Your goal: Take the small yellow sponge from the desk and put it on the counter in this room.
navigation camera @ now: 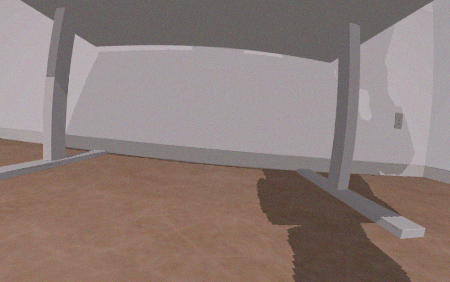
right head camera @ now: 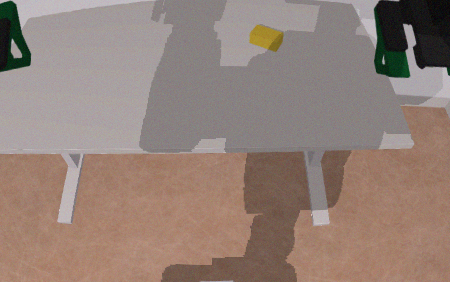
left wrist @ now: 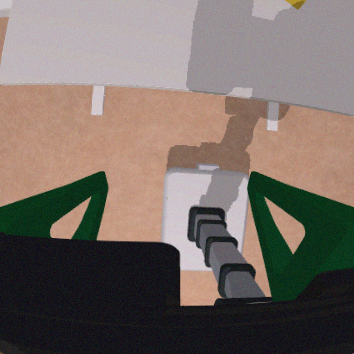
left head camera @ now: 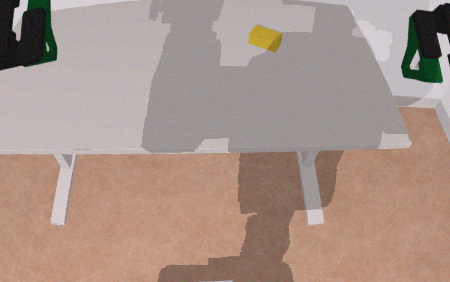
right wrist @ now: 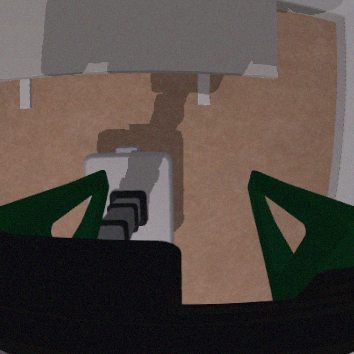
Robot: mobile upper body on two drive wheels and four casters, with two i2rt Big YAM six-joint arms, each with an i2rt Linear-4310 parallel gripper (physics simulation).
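Places are measured from the left arm's base along level axes (x right, y ahead, z up), in millimetres.
Pixels of known places: left gripper, between the fingertips: (left wrist: 177, 178) (left head camera: 17, 62); right gripper, between the fingertips: (right head camera: 414, 68) (left head camera: 435, 73) (right wrist: 177, 177).
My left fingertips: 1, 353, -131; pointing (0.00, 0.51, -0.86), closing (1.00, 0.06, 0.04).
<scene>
For each thing: its top centre in the pictures, then the offset to it from my left fingertips, as dx, dy, dz. "spot": a spot on its surface instead. Level surfaces: height alone.
- small yellow sponge, centre of its top: (right head camera: 266, 32) (left head camera: 266, 33) +419, +689, -514
- white desk, height of its surface: dz -559
- desk leg, a spot on its surface: (navigation camera: 346, 110) spot: +687, +597, -944
The small yellow sponge (left head camera: 265, 38) (right head camera: 266, 37) lies on the far part of the white desk (left head camera: 90, 100) (right head camera: 90, 100) (right wrist: 160, 40), right of centre in both head views. A corner of the sponge (left wrist: 297, 4) shows at the top edge of the left wrist view. My left gripper (left wrist: 177, 178) is open and empty, at the upper left in the head views, left of the sponge. My right gripper (right wrist: 177, 177) is open and empty, at the upper right in the head views, right of the sponge. Both are well apart from the sponge. The counter does not show in any view.
The desk's front edge runs across in front of the base (left wrist: 175, 220) (right wrist: 160, 210). A desk leg (navigation camera: 346, 110) and another leg (navigation camera: 56, 100) stand on the floor under the desk. A wall (navigation camera: 210, 100) is behind the desk. Shadows lie over the desk and floor.
</scene>
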